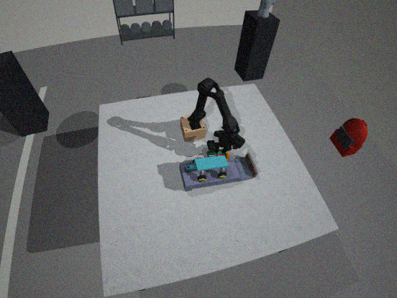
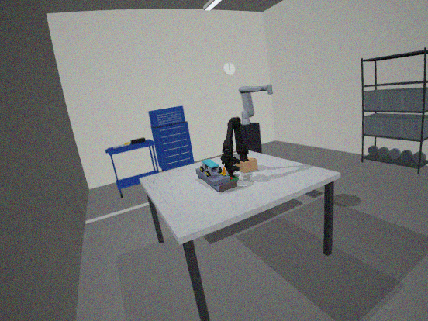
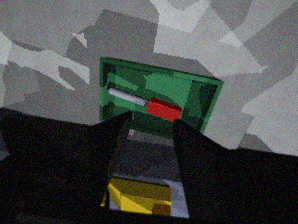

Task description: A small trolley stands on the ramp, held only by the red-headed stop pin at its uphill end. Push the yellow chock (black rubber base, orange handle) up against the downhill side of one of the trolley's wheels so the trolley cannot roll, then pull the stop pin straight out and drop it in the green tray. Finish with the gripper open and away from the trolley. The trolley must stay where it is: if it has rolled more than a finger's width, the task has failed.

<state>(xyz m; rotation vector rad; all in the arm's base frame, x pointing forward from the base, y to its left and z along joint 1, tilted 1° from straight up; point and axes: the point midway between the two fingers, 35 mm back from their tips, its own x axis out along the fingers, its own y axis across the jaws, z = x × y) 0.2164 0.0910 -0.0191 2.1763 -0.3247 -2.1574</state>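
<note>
Right now my gripper tip is 10 mm to the left of the red-headed stop pin and 30 mm above it. From my gripper tip the other things lie so: yellow chock: 70 mm ahead, 40 mm above; then teal trolley: 110 mm ahead, 110 mm to the right, 70 mm above; then grey ramp: 120 mm ahead, 110 mm to the right, 10 mm above.
</note>
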